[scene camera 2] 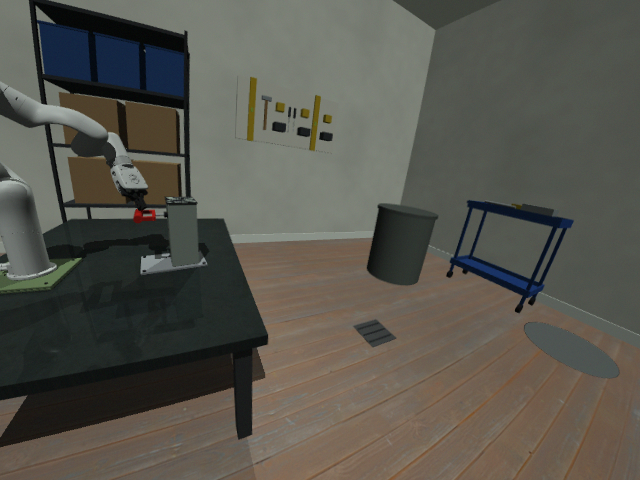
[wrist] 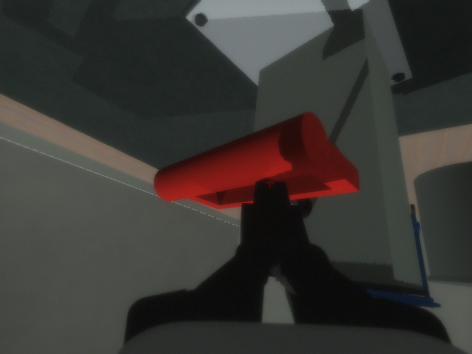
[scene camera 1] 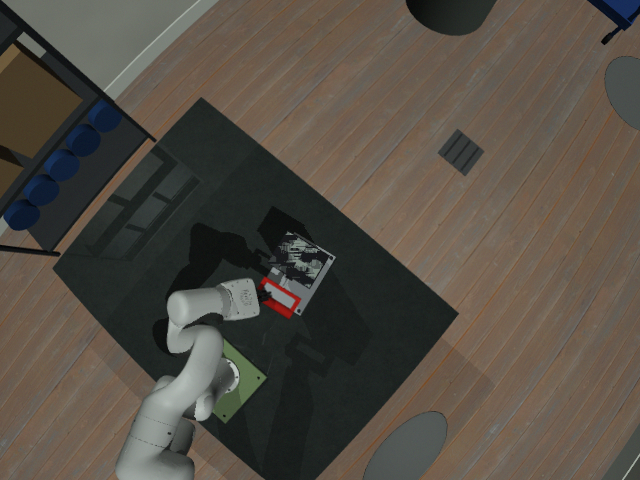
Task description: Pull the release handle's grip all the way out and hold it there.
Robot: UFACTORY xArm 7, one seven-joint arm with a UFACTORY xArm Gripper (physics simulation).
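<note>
The release handle's red grip (scene camera 1: pixel 280 309) (scene camera 2: pixel 139 215) (wrist: pixel 235 160) is a thick round bar with a flat frame around an opening. It stands out from a grey-green upright box (scene camera 2: pixel 183 232) (wrist: pixel 305 95), with a short stretch of rod (scene camera 2: pixel 159 214) between them in scene camera 2. My gripper (scene camera 1: pixel 267 295) (scene camera 2: pixel 142 207) (wrist: pixel 266 200) is shut and empty. Its closed fingertips are at the grip's frame, overlapping the opening in the wrist view. I cannot tell whether they touch it or reach inside. The fingers hide part of the frame and the rod in the wrist view.
The box stands on a light base plate (scene camera 2: pixel 155 264) (wrist: pixel 235 40) bolted to the dark table (scene camera 1: pixel 403 320) (scene camera 2: pixel 217 320). The arm's green mounting plate (scene camera 1: pixel 248 379) (scene camera 2: pixel 64 271) is near it. A shelf rack (scene camera 2: pixel 187 118), a grey bin (scene camera 2: pixel 400 245) and a blue cart (scene camera 2: pixel 496 279) stand beyond.
</note>
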